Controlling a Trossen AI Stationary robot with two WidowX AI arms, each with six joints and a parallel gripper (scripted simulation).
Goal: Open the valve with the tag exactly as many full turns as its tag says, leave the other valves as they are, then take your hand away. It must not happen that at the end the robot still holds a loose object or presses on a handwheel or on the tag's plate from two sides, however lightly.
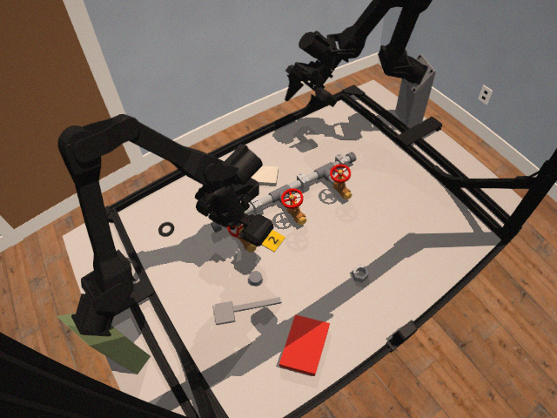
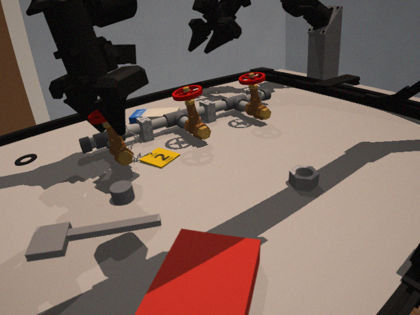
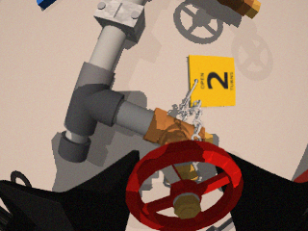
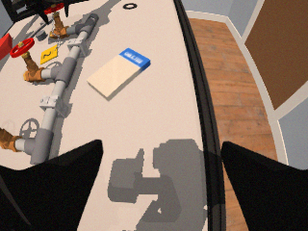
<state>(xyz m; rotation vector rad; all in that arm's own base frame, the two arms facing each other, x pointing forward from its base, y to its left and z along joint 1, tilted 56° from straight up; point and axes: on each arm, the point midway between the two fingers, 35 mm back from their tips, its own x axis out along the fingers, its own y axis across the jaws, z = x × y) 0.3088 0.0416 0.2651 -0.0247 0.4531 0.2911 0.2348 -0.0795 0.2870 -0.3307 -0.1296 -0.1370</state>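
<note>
The yellow tag marked 2 lies 9 cm below my left hand, 6 cm to the right of it and 3 cm behind it. From my left hand the other things lie so: red block: 29 cm behind, 8 cm to the left, 8 cm below; then grey hammer-shaped block: 12 cm to the left, 12 cm behind, 9 cm below; then hex nut: 26 cm behind, 14 cm to the right, 9 cm below.
</note>
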